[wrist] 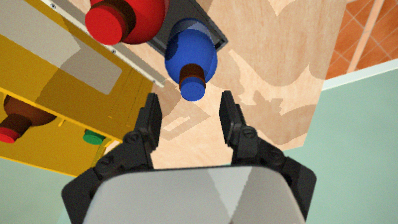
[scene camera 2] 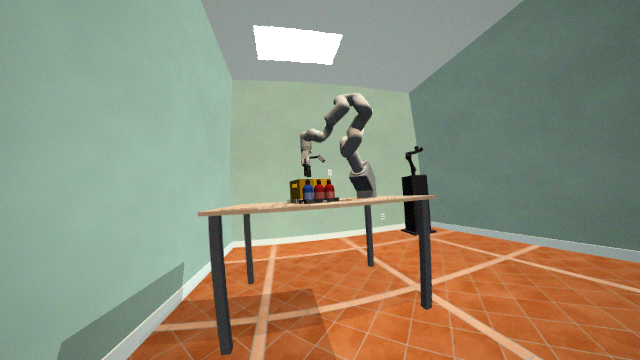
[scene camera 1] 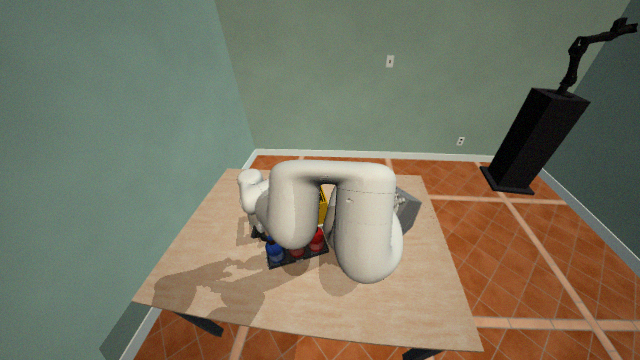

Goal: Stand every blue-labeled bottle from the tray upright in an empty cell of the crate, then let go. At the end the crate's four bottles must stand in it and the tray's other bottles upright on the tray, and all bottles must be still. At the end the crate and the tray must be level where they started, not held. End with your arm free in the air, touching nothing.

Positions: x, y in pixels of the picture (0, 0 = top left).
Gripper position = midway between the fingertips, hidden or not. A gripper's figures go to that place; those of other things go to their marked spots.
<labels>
My gripper (wrist: 190, 103) is 0.14 m from the lens. A blue-labeled bottle (wrist: 190, 59): 0.18 m from the lens. A yellow crate (wrist: 60, 69) is 0.24 m from the lens. The marked spots on the blue-labeled bottle and the yellow crate are 0.16 m apart.
</labels>
